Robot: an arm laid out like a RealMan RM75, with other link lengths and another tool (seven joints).
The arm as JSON. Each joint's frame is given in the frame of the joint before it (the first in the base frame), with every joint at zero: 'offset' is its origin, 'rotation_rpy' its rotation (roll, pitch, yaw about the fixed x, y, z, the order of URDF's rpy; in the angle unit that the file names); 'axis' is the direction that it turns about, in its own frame. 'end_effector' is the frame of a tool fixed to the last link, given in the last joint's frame.
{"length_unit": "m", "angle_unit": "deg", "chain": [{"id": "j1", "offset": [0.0, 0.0, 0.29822], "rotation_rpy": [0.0, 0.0, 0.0], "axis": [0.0, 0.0, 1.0]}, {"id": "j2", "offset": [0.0, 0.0, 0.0], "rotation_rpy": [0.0, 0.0, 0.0], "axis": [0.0, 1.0, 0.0]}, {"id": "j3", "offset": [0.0, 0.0, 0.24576], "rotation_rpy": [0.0, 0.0, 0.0], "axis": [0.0, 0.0, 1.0]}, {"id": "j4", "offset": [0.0, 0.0, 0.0], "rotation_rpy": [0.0, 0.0, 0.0], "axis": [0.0, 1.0, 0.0]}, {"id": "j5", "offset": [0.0, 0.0, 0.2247], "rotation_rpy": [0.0, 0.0, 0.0], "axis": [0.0, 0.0, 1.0]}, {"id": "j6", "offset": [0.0, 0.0, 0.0], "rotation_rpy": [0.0, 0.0, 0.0], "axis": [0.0, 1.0, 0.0]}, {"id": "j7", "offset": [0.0, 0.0, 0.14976], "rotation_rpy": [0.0, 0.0, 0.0], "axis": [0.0, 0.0, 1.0]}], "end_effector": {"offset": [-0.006, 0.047, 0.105], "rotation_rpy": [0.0, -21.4, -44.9]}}
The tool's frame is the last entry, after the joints.
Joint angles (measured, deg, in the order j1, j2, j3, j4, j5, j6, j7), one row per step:
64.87 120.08 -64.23 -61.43 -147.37 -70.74 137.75
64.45 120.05 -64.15 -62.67 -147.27 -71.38 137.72
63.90 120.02 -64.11 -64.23 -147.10 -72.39 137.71
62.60 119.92 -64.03 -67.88 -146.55 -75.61 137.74
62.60 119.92 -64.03 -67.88 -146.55 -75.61 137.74
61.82 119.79 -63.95 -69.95 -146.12 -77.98 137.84
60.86 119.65 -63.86 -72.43 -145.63 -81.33 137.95
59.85 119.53 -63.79 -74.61 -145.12 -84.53 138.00
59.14 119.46 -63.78 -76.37 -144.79 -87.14 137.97
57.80 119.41 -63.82 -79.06 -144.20 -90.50 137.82
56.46 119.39 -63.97 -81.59 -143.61 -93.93 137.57
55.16 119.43 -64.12 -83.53 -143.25 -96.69 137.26
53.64 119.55 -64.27 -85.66 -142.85 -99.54 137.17
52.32 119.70 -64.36 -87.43 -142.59 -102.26 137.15
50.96 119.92 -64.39 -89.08 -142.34 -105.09 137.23
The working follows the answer.
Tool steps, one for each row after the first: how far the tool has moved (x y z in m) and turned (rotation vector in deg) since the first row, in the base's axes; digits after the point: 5 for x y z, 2 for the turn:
-0.00129 -0.00102 0.00371 0.19 0.13 0.34
-0.00237 -0.00338 0.00781 0.21 0.21 0.69
-0.00298 -0.01253 0.01622 -0.50 0.10 1.22
-0.00298 -0.01253 0.01622 -0.50 0.10 1.22
-0.00177 -0.01966 0.02080 -1.33 -0.11 1.25
0.00143 -0.03035 0.02558 -2.75 -0.66 1.13
0.00612 -0.04111 0.02946 -4.26 -1.27 0.85
0.00963 -0.05016 0.03239 -5.49 -1.94 0.80
0.01531 -0.06256 0.03693 -6.97 -2.73 0.82
0.02202 -0.07603 0.04054 -8.69 -3.74 0.86
0.02977 -0.08725 0.04300 -10.16 -4.69 0.67
0.03803 -0.09939 0.04557 -11.64 -5.52 0.21
0.04608 -0.11097 0.04761 -13.15 -6.34 -0.44
0.05458 -0.12334 0.04939 -14.84 -7.10 -1.36

Tool pose at each row, in the base's axes (x y z in m, rotation vector in deg; rounded; the steps above come from the unrounded poses):
-0.01107 0.48297 -0.04687 -150.76 -42.70 11.79
-0.01236 0.48195 -0.04316 -150.43 -43.09 11.98
-0.01344 0.47959 -0.03907 -150.28 -43.53 12.17
-0.01405 0.47044 -0.03065 -150.80 -44.33 12.48
-0.01405 0.47044 -0.03065 -150.80 -44.33 12.48
-0.01284 0.46331 -0.02607 -151.63 -44.52 12.57
-0.00964 0.45263 -0.02129 -153.17 -44.67 12.42
-0.00495 0.44186 -0.01741 -154.86 -44.64 12.18
-0.00144 0.43281 -0.01448 -156.24 -44.89 11.81
0.00424 0.42041 -0.00994 -157.86 -45.31 11.40
0.01095 0.40695 -0.00633 -159.76 -45.85 10.79
0.01870 0.39572 -0.00387 -161.47 -46.02 10.05
0.02696 0.38358 -0.00131 -163.27 -45.77 9.42
0.03501 0.37200 0.00074 -165.14 -45.25 8.73
0.04351 0.35963 0.00252 -167.25 -44.29 8.11

